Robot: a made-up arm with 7 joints.
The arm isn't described. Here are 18 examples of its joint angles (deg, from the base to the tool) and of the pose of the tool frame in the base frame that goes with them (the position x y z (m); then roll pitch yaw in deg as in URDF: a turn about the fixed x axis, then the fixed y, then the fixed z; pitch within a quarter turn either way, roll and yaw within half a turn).
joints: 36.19 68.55 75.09 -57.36 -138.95 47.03 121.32
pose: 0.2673 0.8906 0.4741 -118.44 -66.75 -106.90
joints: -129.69 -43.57 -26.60 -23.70 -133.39 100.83 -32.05
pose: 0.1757 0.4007 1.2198 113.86 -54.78 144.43
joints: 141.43 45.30 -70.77 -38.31 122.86 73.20 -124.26
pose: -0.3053 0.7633 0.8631 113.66 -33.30 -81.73
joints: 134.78 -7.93 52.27 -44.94 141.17 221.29 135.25
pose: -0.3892 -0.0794 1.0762 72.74 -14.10 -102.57
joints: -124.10 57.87 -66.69 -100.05 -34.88 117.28 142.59
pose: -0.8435 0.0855 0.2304 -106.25 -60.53 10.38
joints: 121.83 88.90 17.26 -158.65 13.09 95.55 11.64
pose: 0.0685 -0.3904 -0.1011 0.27 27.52 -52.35
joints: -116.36 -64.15 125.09 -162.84 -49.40 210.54 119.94
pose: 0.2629 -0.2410 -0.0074 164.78 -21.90 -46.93
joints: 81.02 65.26 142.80 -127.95 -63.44 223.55 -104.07
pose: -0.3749 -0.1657 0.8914 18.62 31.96 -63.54
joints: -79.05 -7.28 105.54 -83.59 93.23 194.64 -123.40
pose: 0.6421 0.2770 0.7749 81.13 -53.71 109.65
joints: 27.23 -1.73 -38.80 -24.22 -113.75 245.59 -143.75
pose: 0.2158 -0.0237 1.1280 -72.85 -30.53 -51.49
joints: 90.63 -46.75 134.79 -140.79 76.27 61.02 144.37
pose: -0.4268 -0.1653 -0.1270 93.63 -59.38 66.05
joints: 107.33 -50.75 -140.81 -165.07 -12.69 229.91 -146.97
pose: 0.2807 0.0694 -0.0290 136.25 1.12 105.61
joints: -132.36 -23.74 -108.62 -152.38 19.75 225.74 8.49
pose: -0.3011 0.4192 0.1528 -130.83 -41.37 53.27
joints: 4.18 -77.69 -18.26 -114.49 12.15 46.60 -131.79
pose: 0.1690 -0.2137 1.0965 153.88 -10.22 142.05
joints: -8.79 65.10 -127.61 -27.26 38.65 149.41 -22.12
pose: 0.6791 -0.2774 0.9312 63.98 -10.71 25.79
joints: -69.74 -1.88 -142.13 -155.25 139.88 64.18 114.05
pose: -0.4803 0.2607 0.0374 46.77 -3.60 -67.61
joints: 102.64 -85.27 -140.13 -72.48 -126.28 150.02 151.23
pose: 0.6100 -0.4048 -0.0786 -146.25 -20.99 -124.15
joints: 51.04 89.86 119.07 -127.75 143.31 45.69 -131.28
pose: -0.5344 0.3667 0.7901 43.24 67.55 73.01
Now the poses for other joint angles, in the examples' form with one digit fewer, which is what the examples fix.
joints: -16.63 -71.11 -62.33 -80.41 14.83 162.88 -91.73
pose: -0.566 -0.496 0.851 22.7 -60.2 66.3
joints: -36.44 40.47 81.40 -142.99 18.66 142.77 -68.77
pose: 0.372 0.552 0.164 -139.9 -35.4 84.4
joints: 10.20 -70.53 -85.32 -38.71 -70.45 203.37 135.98
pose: -0.602 -0.462 0.740 -30.6 40.6 -176.6
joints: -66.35 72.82 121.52 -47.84 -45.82 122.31 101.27
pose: 0.654 -0.440 0.907 -101.3 51.7 -72.7
